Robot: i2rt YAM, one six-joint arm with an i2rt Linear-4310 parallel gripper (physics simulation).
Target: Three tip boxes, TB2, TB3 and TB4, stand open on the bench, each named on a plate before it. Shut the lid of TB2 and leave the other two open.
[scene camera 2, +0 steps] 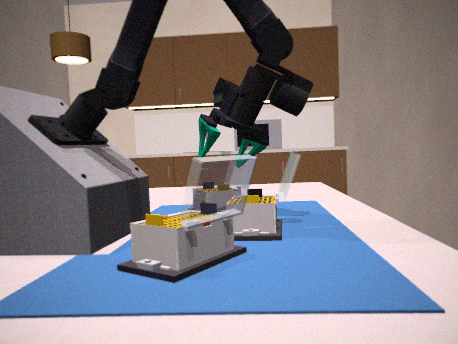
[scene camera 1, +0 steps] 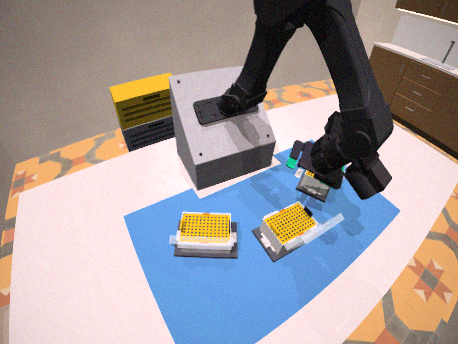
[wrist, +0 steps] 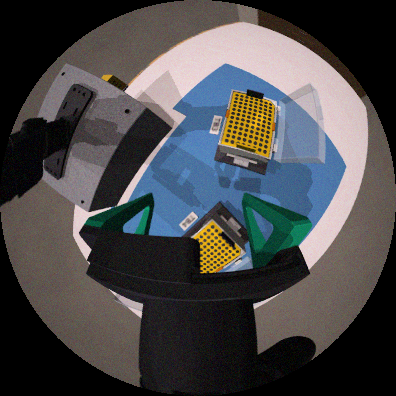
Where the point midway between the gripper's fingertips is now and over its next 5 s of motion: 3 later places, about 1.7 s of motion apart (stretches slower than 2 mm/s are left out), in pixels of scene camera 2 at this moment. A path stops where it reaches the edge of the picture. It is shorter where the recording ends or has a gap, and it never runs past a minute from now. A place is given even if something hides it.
My gripper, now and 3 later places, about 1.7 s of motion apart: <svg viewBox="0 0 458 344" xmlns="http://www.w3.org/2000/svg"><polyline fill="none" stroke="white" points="219,162 219,141 230,126 240,186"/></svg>
